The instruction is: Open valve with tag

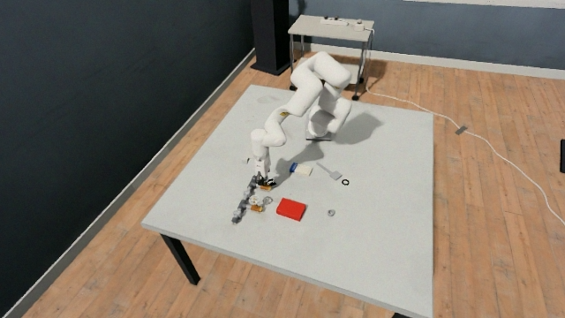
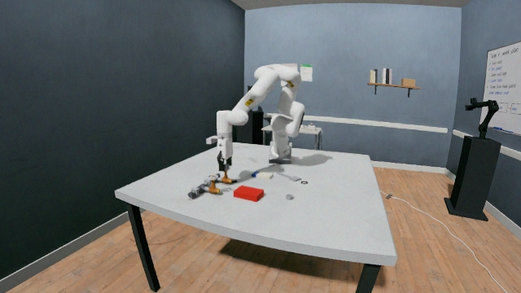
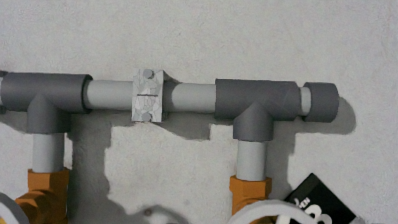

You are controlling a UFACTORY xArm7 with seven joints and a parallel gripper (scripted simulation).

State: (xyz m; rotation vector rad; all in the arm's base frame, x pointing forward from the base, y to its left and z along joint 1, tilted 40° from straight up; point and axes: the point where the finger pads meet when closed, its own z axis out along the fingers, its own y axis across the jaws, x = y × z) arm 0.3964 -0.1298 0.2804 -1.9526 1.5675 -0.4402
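My hand is 40 mm past the black tag, 10 mm to the left of it and 100 mm above it. Also, from my hand: red block (40 mm ahead, 180 mm to the left, 80 mm below); grey nut (40 mm behind, 350 mm to the left, 90 mm below); blue box (210 mm behind, 90 mm to the left, 90 mm below).
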